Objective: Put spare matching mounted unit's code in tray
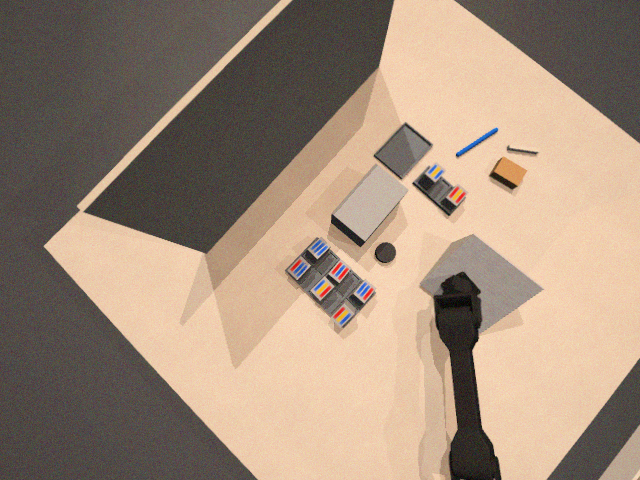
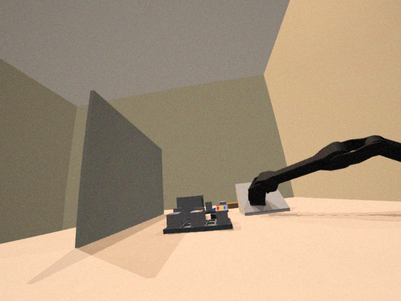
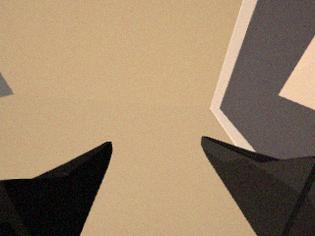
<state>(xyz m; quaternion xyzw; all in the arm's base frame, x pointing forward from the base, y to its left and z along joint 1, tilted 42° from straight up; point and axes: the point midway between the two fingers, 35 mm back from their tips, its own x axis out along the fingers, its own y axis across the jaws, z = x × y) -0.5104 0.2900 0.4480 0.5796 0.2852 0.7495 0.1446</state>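
Right now my gripper tip is 680 mm short of the grey spare block, 370 mm to the left of it and 90 mm above it. From my gripper tip the other things lie so: black tape roll: 710 mm ahead, 480 mm to the right, 130 mm below; then brown cardboard box: 860 mm to the right, 650 mm ahead, 120 mm below; then grey mounted unit: 820 mm ahead, 510 mm to the right, 80 mm below.
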